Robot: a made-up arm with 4 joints.
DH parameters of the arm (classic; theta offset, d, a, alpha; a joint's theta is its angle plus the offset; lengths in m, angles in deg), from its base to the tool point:
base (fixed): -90 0.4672 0.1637 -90
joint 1: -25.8 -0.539 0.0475 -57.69
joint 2: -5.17 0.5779 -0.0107 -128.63
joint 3: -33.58 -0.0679 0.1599 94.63
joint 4: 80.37 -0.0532 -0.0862 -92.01
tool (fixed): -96.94 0.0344 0 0
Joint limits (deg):
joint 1: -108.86..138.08
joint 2: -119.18..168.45
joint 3: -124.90..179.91
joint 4: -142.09..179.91
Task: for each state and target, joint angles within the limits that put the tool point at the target. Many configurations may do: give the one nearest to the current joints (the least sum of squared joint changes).
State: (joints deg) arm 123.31 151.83 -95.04 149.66
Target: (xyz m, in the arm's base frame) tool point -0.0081 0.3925 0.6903
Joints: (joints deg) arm 136.87 143.79 -75.64 143.62
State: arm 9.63 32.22 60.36 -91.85
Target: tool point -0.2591 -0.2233 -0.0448
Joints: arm 33.47 44.02 14.32 -88.96
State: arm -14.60 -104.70 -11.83 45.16
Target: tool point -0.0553 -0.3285 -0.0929
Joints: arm 1.13 -115.39 -15.11 42.57
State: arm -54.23 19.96 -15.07 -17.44
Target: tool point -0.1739 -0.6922 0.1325
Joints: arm -16.41 49.16 -23.72 -6.95
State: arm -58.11 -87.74 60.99 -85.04
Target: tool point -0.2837 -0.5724 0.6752
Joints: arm -94.11 -106.14 83.30 -82.56
